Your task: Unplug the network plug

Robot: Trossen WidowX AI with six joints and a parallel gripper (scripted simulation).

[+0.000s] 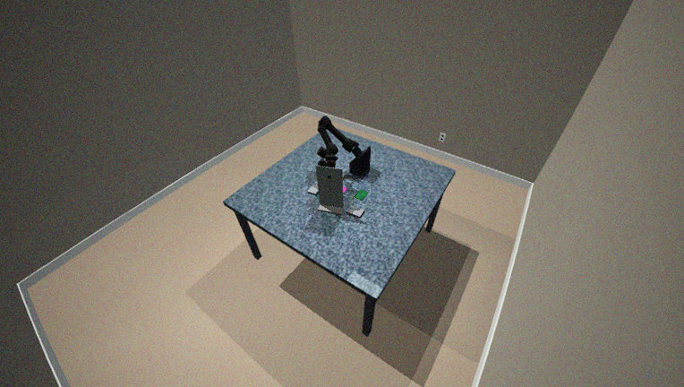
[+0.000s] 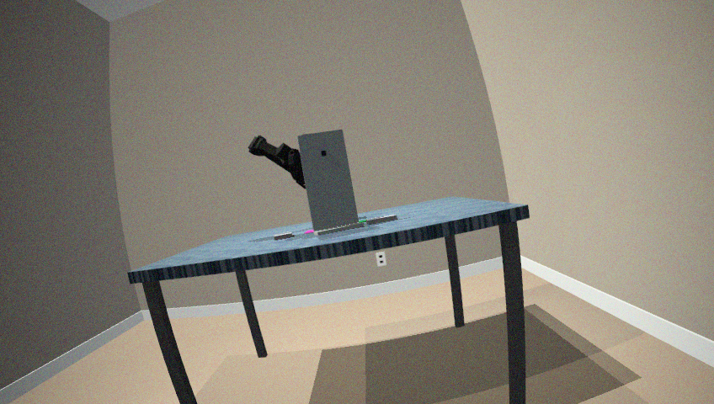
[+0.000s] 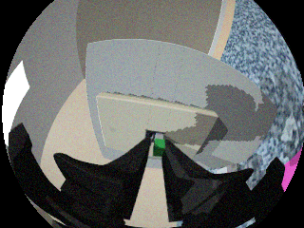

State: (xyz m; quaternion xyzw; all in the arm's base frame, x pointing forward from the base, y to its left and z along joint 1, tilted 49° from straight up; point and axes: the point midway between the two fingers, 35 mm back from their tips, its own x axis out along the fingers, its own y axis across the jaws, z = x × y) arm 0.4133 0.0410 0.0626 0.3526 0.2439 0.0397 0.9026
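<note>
Now: gripper tip 270 mm above the magenta patch, 150 mm past it and 50 mm to the left of it. Round my gripper tip: network plug (right at my gripper tip); grey upright panel (110 mm below, 20 mm ahead).
</note>
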